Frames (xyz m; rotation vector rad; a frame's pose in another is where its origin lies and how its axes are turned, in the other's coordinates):
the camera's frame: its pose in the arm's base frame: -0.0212 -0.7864 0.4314 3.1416 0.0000 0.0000
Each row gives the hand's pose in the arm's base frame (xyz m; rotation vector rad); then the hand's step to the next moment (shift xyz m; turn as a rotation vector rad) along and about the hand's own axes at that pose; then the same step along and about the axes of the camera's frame.
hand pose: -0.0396 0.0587 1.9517 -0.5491 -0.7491 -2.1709
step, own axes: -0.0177 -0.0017 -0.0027 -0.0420 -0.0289 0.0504
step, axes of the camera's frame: 0.0092 -0.0083 0.0130 0.0108 -0.0708 -0.0026
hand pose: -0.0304 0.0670 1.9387 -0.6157 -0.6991 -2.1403
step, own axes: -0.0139 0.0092 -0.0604 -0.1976 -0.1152 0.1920
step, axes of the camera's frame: 0.0037 0.0372 0.0503 0.0587 -0.2924 0.0149
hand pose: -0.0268 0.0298 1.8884 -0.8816 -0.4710 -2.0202
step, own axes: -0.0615 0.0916 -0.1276 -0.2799 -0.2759 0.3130
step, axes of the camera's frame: 0.0471 0.0944 0.1316 0.0065 -0.5023 -0.0066
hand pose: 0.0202 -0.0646 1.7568 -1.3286 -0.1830 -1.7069
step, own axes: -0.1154 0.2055 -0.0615 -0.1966 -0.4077 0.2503
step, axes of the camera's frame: 0.1054 0.0856 0.2022 -0.1307 -0.4898 -0.1028
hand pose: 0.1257 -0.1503 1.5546 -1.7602 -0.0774 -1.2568
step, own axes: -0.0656 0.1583 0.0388 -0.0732 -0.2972 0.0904
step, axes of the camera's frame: 0.0798 0.0322 0.1532 -0.1272 -0.2614 -0.1317
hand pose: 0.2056 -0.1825 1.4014 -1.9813 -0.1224 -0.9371
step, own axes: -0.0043 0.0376 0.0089 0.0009 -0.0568 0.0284
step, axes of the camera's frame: 0.0180 0.0138 0.0316 -0.0075 -0.0546 -0.0316
